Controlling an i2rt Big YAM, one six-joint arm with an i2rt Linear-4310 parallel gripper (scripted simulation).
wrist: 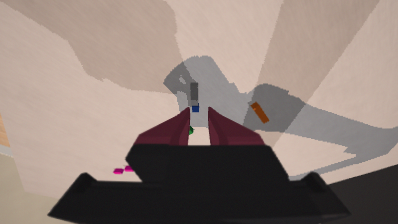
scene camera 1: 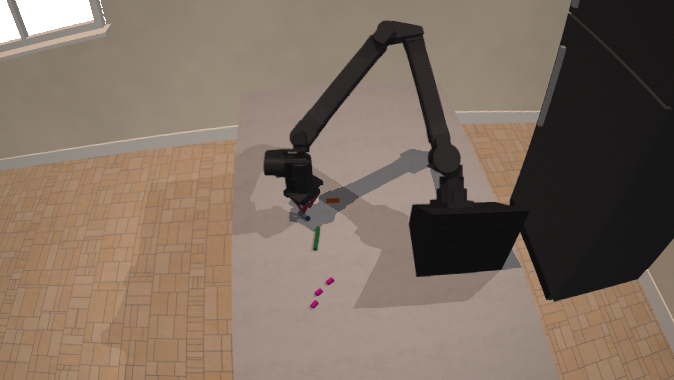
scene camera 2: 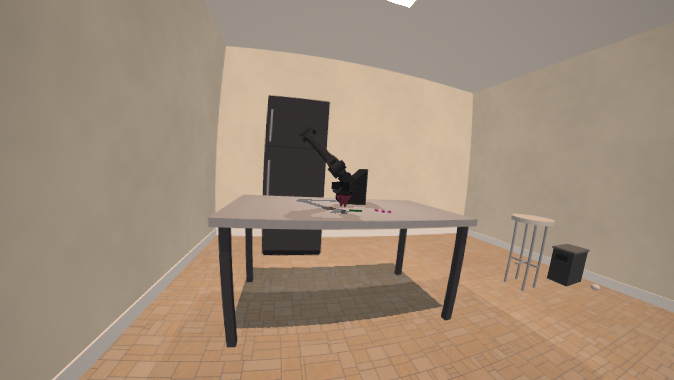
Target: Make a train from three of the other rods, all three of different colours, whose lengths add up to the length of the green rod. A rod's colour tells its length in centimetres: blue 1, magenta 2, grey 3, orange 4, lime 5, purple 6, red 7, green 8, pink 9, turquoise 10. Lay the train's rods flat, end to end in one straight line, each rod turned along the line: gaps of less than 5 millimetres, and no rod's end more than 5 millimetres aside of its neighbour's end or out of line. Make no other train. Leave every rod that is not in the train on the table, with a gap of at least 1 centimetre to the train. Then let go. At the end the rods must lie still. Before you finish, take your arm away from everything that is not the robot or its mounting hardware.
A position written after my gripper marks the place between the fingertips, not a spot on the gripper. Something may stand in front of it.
In view: my gripper (scene camera 1: 305,209).
My gripper also shows in the wrist view (wrist: 199,111).
